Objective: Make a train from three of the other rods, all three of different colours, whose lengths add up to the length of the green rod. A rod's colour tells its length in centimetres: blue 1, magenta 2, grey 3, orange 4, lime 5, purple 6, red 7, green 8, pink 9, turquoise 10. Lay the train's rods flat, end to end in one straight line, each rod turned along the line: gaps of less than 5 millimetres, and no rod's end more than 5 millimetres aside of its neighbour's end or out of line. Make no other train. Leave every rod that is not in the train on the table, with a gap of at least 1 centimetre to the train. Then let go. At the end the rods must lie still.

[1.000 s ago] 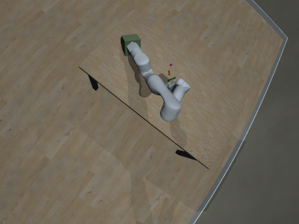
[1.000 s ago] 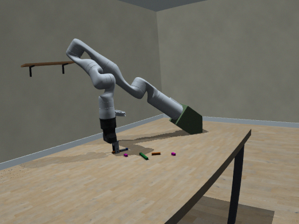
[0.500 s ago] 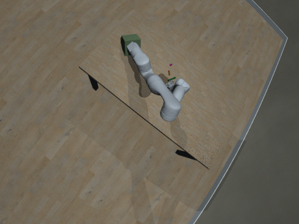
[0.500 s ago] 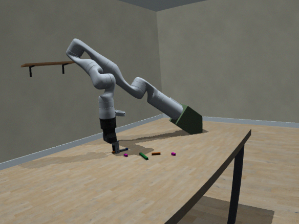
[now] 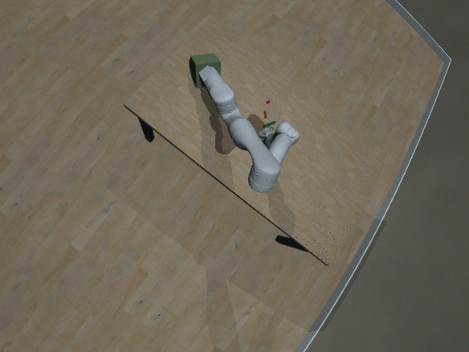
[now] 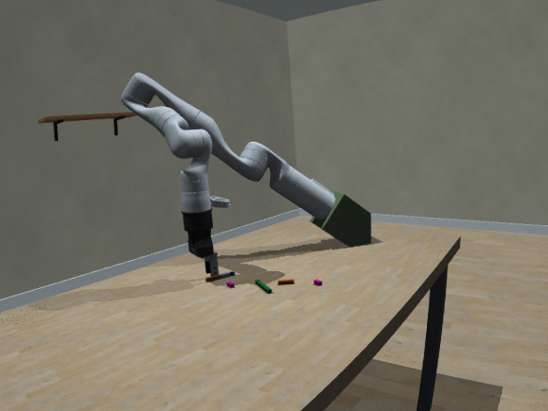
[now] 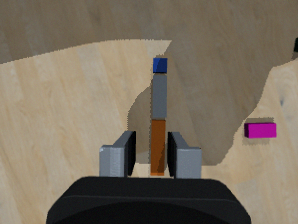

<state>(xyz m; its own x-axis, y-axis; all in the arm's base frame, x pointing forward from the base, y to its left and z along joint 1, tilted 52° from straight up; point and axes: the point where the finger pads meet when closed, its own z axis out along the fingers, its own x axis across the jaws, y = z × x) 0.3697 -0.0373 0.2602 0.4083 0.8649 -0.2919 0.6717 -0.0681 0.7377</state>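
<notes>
The grey rod is 3 cm behind my hand, 2 cm to the left of it and 3 cm below it. Round my hand: blue rod 5 cm behind, 3 cm to the left, 3 cm below; green rod 1 cm ahead, 16 cm to the left, 3 cm below.
</notes>
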